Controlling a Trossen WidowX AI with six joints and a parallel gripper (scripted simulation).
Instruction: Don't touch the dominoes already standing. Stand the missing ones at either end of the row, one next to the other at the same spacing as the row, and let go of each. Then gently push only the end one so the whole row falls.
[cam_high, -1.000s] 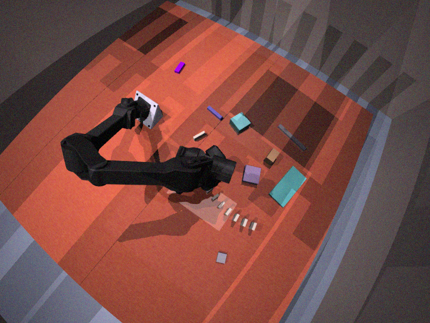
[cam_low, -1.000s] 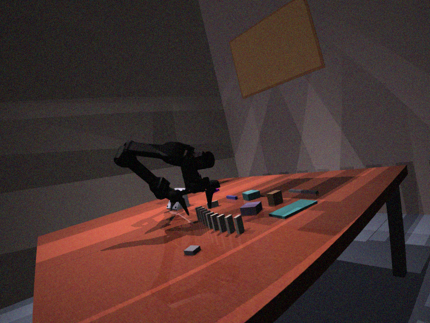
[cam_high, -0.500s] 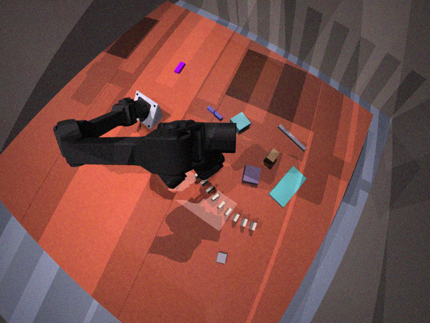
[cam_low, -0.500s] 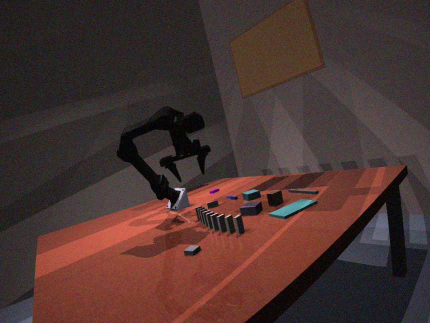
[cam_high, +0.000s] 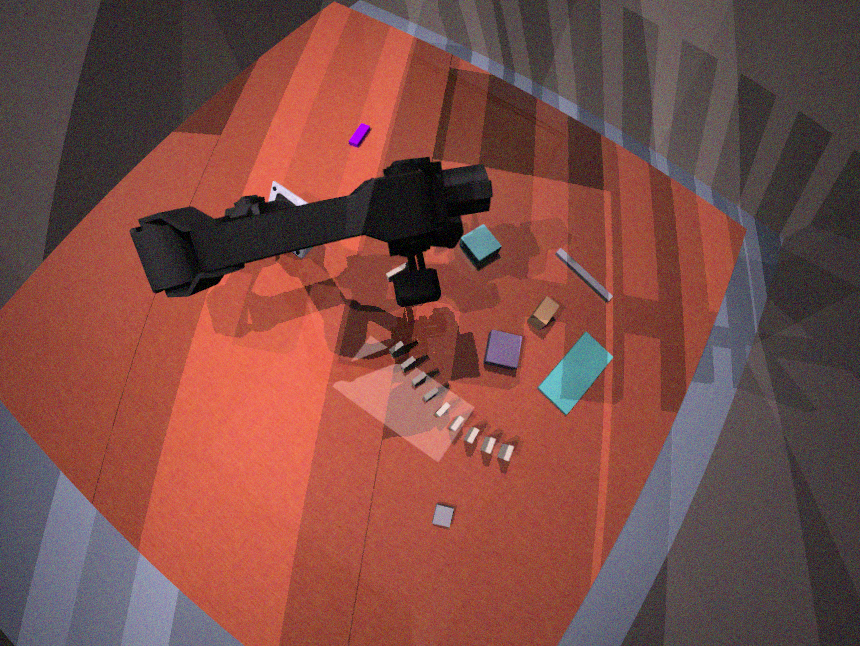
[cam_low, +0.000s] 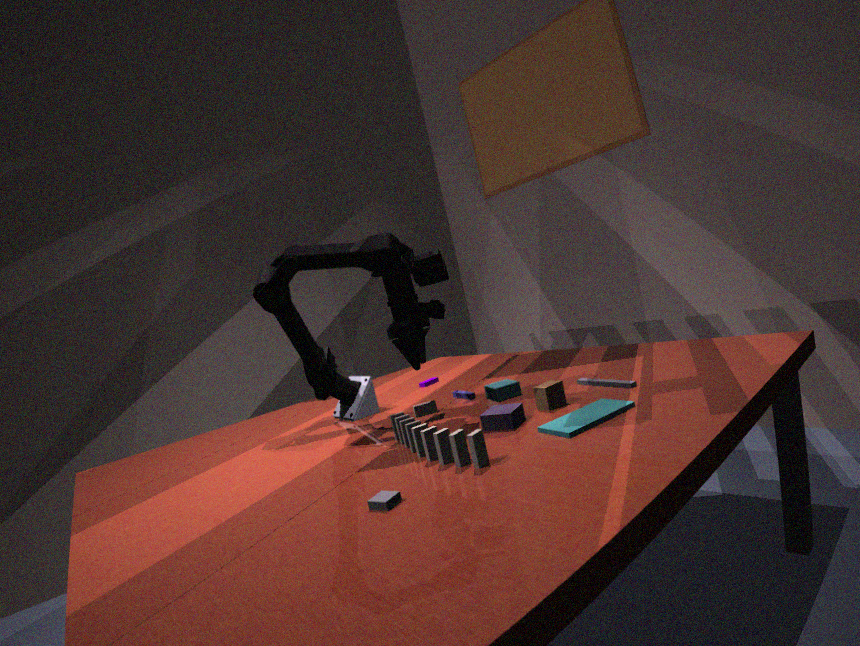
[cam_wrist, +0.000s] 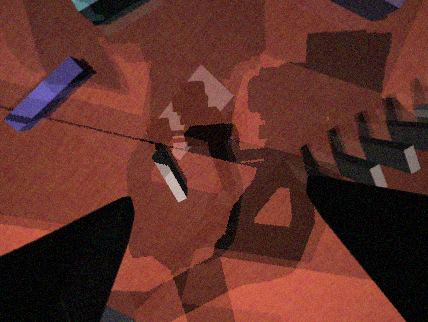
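My gripper tip is 5 cm short of the teal cube, 16 cm to the right of it and 10 cm above it. From my gripper tip the other things lie so: grey bar 26 cm ahead, 25 cm to the left, 11 cm below; teal slab 35 cm ahead, 7 cm to the left, 11 cm below; tan cube 23 cm ahead, 11 cm to the left, 9 cm below.
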